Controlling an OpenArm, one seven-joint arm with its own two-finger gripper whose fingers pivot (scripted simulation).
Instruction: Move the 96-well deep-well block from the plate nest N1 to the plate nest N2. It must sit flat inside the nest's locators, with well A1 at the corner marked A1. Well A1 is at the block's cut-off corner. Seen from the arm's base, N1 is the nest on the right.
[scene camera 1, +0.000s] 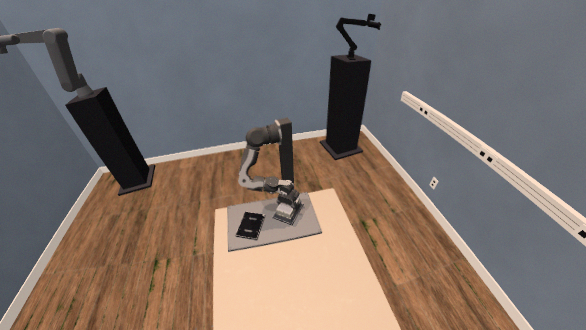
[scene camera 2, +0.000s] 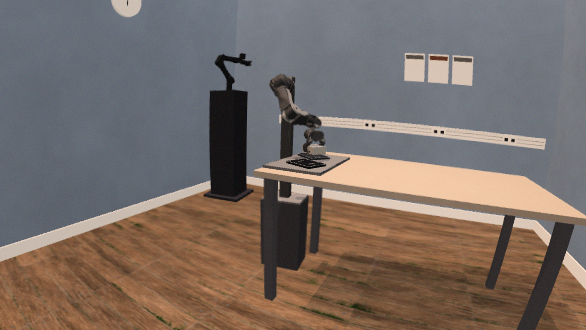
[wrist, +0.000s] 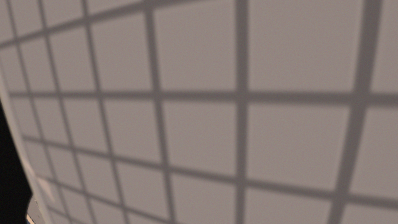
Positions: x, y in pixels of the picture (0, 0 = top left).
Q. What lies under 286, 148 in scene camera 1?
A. A dark arm column.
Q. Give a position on a deep-well block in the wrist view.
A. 111, 111
